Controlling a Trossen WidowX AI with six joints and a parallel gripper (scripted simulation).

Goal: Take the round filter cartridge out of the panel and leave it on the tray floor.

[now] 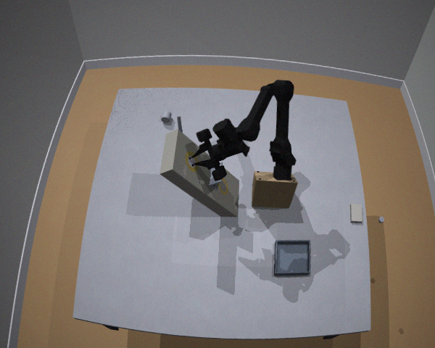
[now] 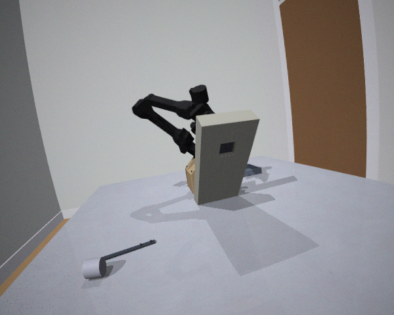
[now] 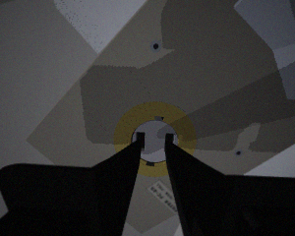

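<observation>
Now: the round filter cartridge 20 mm ahead of my gripper tip and 10 mm below it. The rest, counted from my gripper tip: dark tray (390 mm behind, 320 mm to the left, 260 mm below); beige block (730 mm behind, 130 mm to the left, 260 mm below); service panel (30 mm behind, 90 mm below).
</observation>
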